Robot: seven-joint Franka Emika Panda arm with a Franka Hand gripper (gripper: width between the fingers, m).
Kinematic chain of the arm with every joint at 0, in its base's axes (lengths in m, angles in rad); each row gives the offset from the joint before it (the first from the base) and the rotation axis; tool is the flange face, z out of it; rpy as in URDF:
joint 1: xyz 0 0 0.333 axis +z
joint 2: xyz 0 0 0 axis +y
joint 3: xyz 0 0 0.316 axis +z
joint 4: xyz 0.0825 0 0 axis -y
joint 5: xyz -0.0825 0 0.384 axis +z
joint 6: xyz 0 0 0 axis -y
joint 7: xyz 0.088 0 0 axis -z
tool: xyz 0 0 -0.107 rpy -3.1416 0 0
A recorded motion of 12 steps. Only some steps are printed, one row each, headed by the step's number.
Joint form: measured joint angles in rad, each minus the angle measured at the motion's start. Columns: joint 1, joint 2, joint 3, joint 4, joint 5, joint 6, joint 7.
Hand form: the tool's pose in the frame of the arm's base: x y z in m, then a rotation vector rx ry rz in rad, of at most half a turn. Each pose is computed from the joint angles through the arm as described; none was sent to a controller.
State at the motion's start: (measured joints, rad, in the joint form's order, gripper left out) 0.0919 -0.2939 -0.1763 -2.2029 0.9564 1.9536 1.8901
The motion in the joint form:
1: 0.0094 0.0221 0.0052 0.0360 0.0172 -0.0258 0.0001
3: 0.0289 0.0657 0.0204 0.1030 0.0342 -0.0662 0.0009
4: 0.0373 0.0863 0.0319 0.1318 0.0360 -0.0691 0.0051
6: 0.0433 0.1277 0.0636 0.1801 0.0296 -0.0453 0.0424
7: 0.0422 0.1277 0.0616 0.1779 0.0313 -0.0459 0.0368
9: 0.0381 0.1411 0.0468 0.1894 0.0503 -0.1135 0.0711
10: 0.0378 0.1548 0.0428 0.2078 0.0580 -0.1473 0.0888
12: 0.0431 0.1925 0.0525 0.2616 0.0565 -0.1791 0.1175
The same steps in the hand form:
1: 0.4889 0.0170 0.5407 -0.9565 2.1674 0.9584
3: 0.5017 0.0389 0.5516 -1.0183 2.1364 0.9996
4: 0.5082 0.0497 0.5554 -1.0417 2.1294 1.0030
6: 0.5220 0.0683 0.5583 -1.0438 2.1499 0.9918
7: 0.5220 0.0667 0.5573 -1.0440 2.1475 0.9917
9: 0.5215 0.0641 0.5546 -1.0191 2.1683 1.0833
10: 0.5237 0.0655 0.5557 -1.0162 2.1745 1.1243
12: 0.5332 0.0773 0.5606 -1.0371 2.1846 1.1553

